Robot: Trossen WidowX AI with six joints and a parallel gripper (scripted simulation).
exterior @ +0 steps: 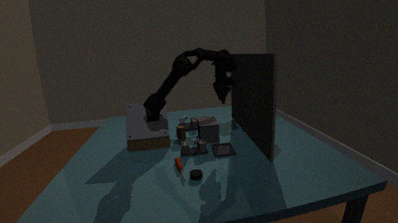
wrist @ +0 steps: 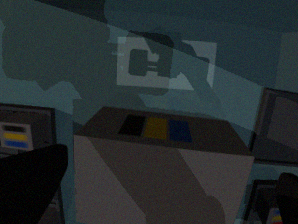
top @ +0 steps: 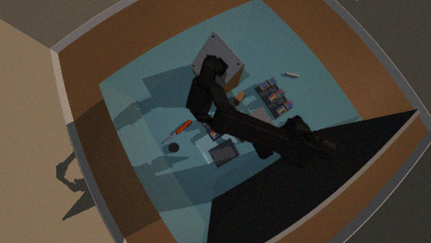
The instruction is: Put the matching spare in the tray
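My gripper tip is 5 cm past the spare unit, 18 cm to the right of it and 16 cm above it. From my gripper tip the other things lie so: tall dark panel (14 cm ahead, 2 cm to the right, 3 cm above); brown cardboard box (23 cm behind, 5 cm to the left, 16 cm below); dark-rimmed tray (6 cm behind, 17 cm to the right, 19 cm below).
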